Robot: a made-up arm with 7 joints. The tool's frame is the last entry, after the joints.
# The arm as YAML. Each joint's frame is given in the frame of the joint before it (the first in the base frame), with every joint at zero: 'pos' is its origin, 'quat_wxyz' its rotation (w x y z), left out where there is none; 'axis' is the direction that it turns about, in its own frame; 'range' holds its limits. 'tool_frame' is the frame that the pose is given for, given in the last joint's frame.
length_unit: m
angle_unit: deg
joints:
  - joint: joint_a
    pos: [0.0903, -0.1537, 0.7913]
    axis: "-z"
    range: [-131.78, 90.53]
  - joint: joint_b
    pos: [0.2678, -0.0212, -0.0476]
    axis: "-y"
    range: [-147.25, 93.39]
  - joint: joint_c
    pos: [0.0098, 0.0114, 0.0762]
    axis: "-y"
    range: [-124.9, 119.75]
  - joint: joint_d
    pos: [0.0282, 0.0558, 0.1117]
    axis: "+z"
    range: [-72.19, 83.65]
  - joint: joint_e
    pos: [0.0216, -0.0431, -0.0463]
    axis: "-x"
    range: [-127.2, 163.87]
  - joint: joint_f
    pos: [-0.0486, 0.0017, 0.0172]
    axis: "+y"
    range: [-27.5, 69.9]
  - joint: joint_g
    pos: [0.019, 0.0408, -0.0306]
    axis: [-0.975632, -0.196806, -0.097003]
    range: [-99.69, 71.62]
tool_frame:
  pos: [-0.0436, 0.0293, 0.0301]
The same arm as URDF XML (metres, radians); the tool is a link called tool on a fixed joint. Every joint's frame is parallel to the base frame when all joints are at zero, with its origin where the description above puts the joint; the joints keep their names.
<robot name="arm">
  <link name="base"/>
  <link name="link1"/>
  <link name="link2"/>
  <link name="link3"/>
  <link name="link4"/>
  <link name="link5"/>
  <link name="link6"/>
  <link name="link7"/>
  <link name="tool"/>
  <joint name="joint_a" type="revolute">
    <parent link="base"/>
    <child link="link1"/>
    <origin xyz="0.0903 -0.1537 0.7913"/>
    <axis xyz="0 0 -1"/>
    <limit lower="-2.3" upper="1.58"/>
  </joint>
  <joint name="joint_b" type="revolute">
    <parent link="link1"/>
    <child link="link2"/>
    <origin xyz="0.2678 -0.0212 -0.0476"/>
    <axis xyz="0 -1 0"/>
    <limit lower="-2.57" upper="1.63"/>
  </joint>
  <joint name="joint_c" type="revolute">
    <parent link="link2"/>
    <child link="link3"/>
    <origin xyz="0.0098 0.0114 0.0762"/>
    <axis xyz="0 -1 0"/>
    <limit lower="-2.1799" upper="2.09"/>
  </joint>
  <joint name="joint_d" type="revolute">
    <parent link="link3"/>
    <child link="link4"/>
    <origin xyz="0.0282 0.0558 0.1117"/>
    <axis xyz="0 0 1"/>
    <limit lower="-1.26" upper="1.46"/>
  </joint>
  <joint name="joint_e" type="revolute">
    <parent link="link4"/>
    <child link="link5"/>
    <origin xyz="0.0216 -0.0431 -0.0463"/>
    <axis xyz="-1 0 0"/>
    <limit lower="-2.2201" upper="2.8601"/>
  </joint>
  <joint name="joint_f" type="revolute">
    <parent link="link5"/>
    <child link="link6"/>
    <origin xyz="-0.0486 0.0017 0.0172"/>
    <axis xyz="0 1 0"/>
    <limit lower="-0.48" upper="1.22"/>
  </joint>
  <joint name="joint_g" type="revolute">
    <parent link="link6"/>
    <child link="link7"/>
    <origin xyz="0.019 0.0408 -0.0306"/>
    <axis xyz="-0.975632 -0.196806 -0.097003"/>
    <limit lower="-1.7399" upper="1.25"/>
  </joint>
  <joint name="tool_joint" type="fixed">
    <parent link="link7"/>
    <child link="tool"/>
    <origin xyz="-0.0436 0.0293 0.0301"/>
  </joint>
</robot>

